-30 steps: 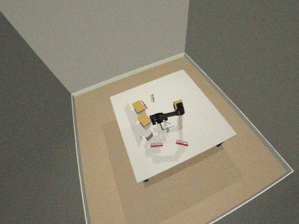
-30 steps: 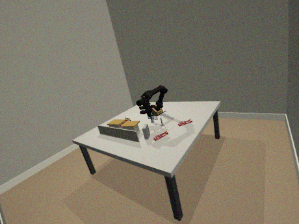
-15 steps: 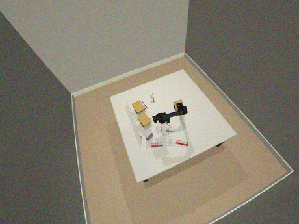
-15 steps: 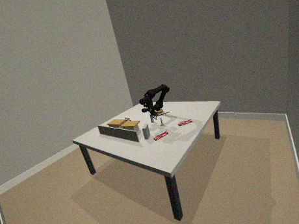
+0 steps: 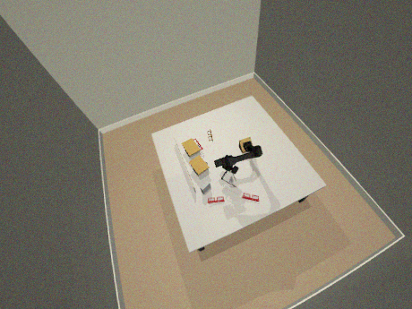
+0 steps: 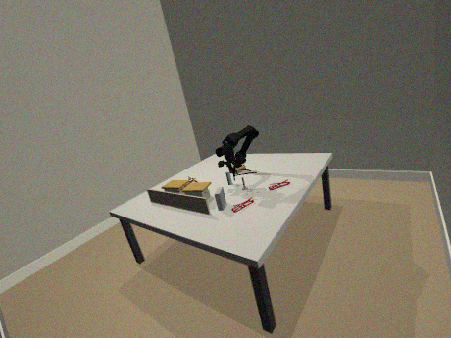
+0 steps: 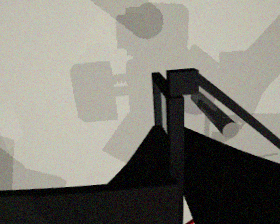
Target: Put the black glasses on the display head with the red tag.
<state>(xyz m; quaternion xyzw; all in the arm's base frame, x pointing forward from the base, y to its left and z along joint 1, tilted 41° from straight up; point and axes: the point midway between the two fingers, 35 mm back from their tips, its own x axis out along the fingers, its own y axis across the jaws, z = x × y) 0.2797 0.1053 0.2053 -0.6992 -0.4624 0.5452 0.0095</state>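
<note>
Now: gripper tip 100 mm above the upright post, 50 mm to the right of it and 20 mm past it. From my gripper tip the other things lie so: grey block (230 mm ahead, 70 mm below, 60 mm to the left); then pale blue piece (110 mm to the right, 70 mm below, 50 mm behind); then long base (350 mm ahead, 250 mm to the right, 70 mm below).
</note>
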